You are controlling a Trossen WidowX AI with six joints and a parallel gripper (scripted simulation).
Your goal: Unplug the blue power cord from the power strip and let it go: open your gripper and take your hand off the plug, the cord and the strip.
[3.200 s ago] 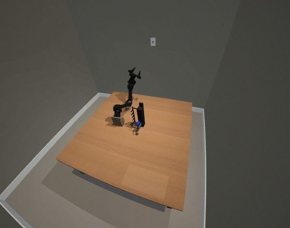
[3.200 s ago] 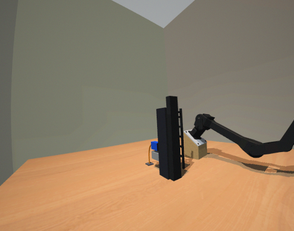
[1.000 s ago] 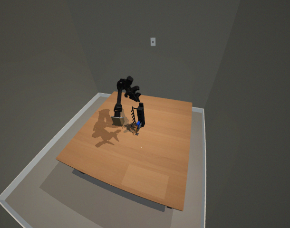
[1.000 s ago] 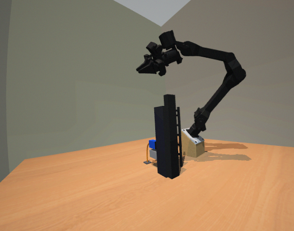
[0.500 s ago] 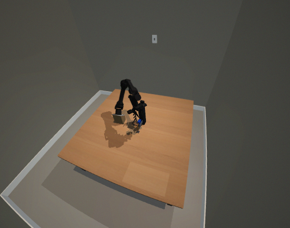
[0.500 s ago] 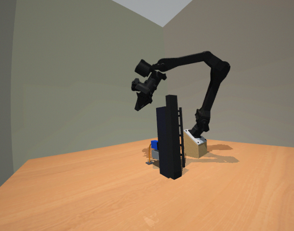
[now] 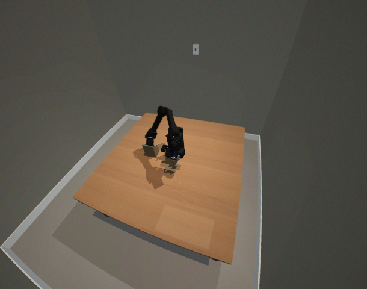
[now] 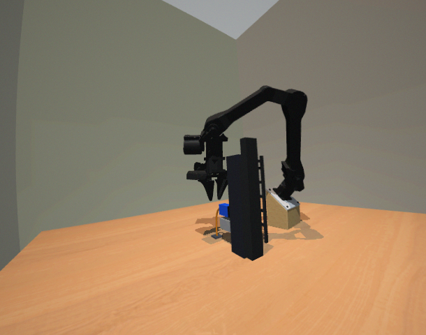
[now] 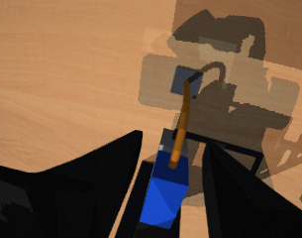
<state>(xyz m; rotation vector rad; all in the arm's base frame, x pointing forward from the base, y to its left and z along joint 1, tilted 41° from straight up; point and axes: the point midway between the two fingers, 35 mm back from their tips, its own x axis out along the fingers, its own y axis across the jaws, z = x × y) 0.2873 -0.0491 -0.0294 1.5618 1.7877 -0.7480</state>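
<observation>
Now: gripper tip 1 cm past the blue plug, 7 cm to the right of it and 2 cm above it.
</observation>
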